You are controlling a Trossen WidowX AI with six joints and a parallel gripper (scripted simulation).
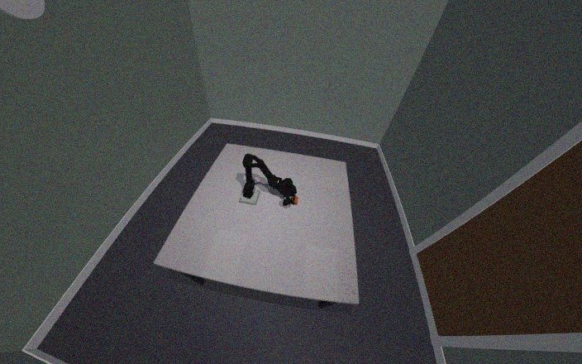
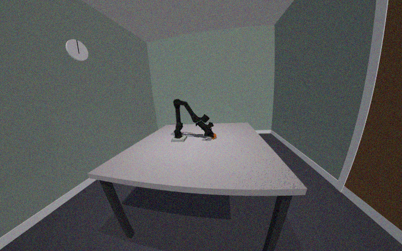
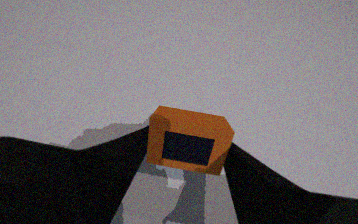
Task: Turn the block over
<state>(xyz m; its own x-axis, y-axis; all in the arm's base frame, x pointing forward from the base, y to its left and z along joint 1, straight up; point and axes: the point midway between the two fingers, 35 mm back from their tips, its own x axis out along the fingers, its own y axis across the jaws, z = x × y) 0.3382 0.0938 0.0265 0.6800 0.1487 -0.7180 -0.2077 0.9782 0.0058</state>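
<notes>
Right now my gripper tip is 1 cm past the orange block and 1 cm below it.
</notes>
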